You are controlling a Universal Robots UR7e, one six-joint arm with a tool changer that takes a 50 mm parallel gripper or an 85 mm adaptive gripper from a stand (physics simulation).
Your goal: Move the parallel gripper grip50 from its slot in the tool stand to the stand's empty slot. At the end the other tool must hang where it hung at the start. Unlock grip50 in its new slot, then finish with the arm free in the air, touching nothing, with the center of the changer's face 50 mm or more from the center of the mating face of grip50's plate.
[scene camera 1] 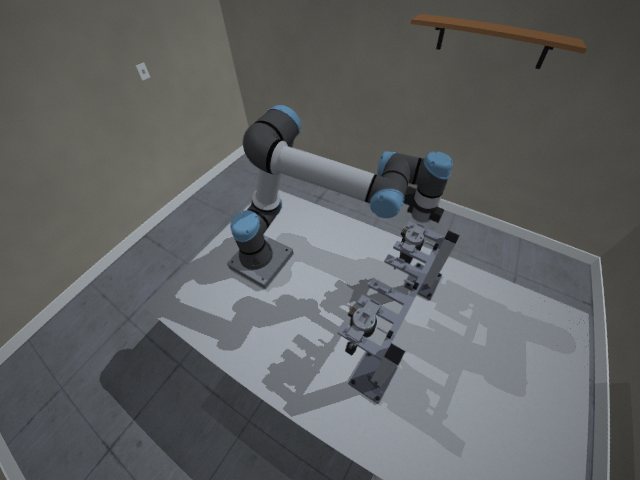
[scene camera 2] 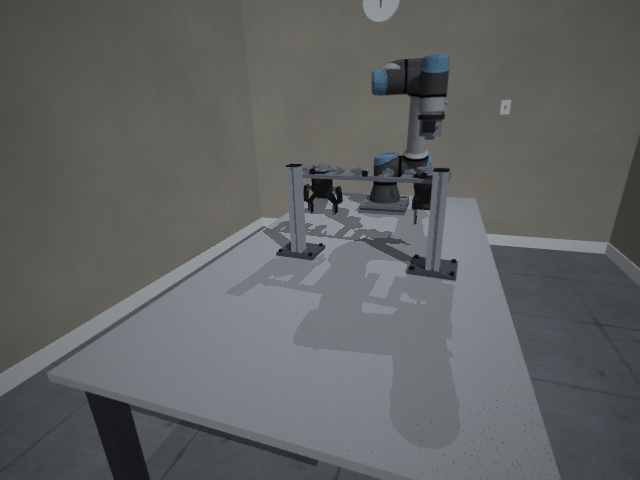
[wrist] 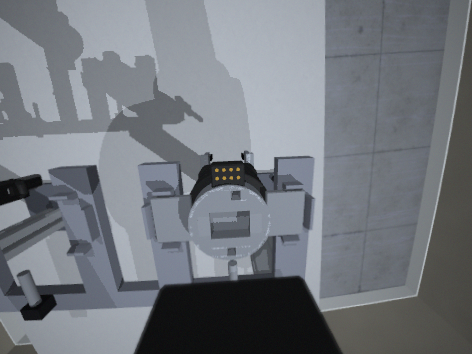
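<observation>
The parallel gripper grip50 hangs upright in the end slot, at the far end in scene camera 1 and right in scene camera 2. Its round plate rests between two prongs. My gripper's fingers stand apart, open, with nothing between them. The arm's changer is detached, in the air above grip50's plate, with a visible gap. The adaptive gripper hangs in the opposite end slot. The stand's empty slot lies between them, beside a bare prong.
The tool stand's rail joins two posts on the white table. Neighbouring prongs stand left of grip50's slot in the wrist view. A wooden shelf is on the wall.
</observation>
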